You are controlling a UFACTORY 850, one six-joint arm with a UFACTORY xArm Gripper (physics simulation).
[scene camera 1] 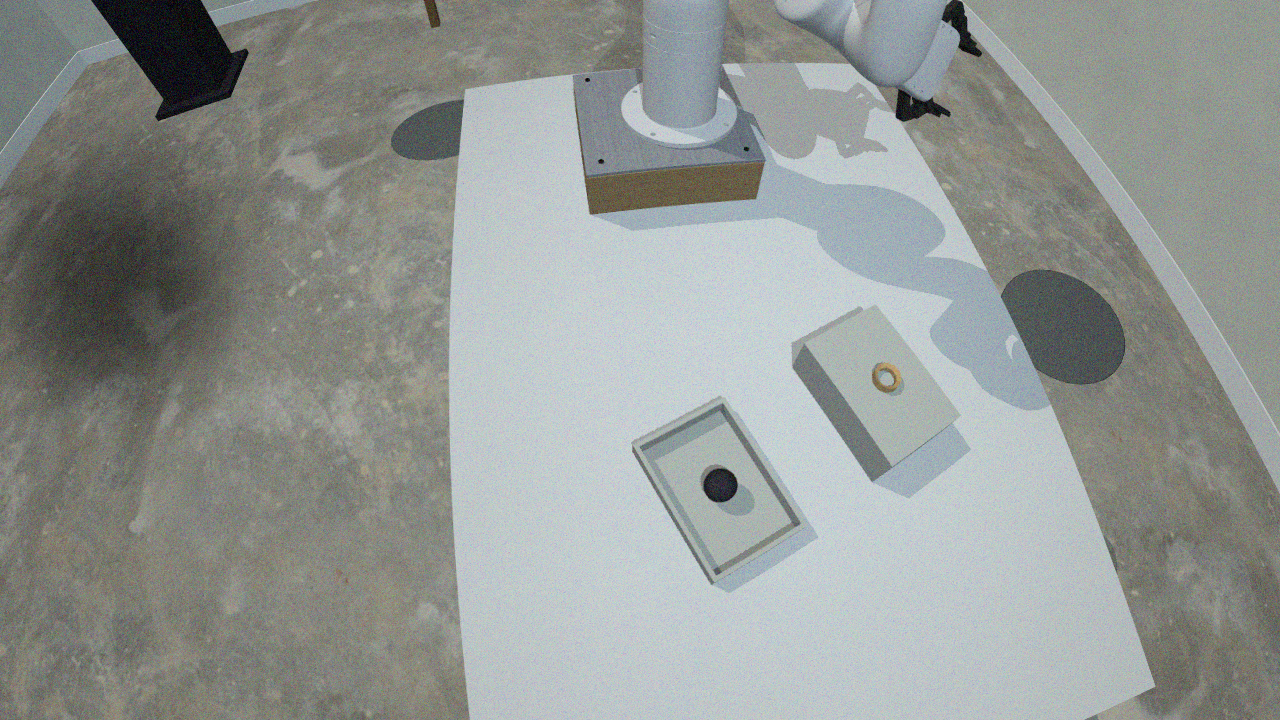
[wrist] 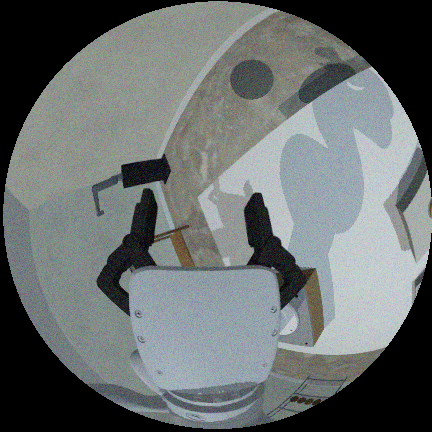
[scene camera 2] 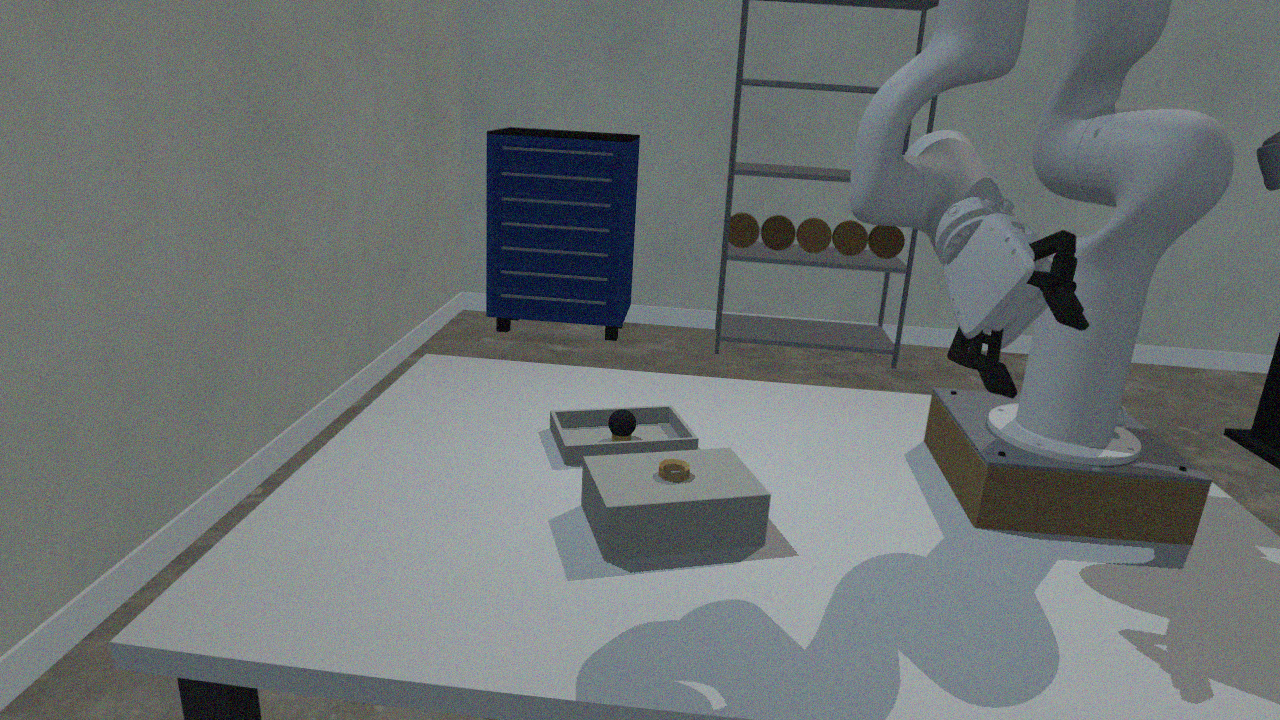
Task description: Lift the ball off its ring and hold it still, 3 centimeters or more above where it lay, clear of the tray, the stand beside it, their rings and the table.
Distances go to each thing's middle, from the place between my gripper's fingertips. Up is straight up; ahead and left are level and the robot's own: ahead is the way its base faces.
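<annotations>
From my hand: shallow grey tray (scene camera 1: pixel 723 536), far ahead, far to the right, far below; grey block stand (scene camera 2: pixel 638 505), 300 mm ahead, 200 mm to the right, 250 mm below.
</annotations>
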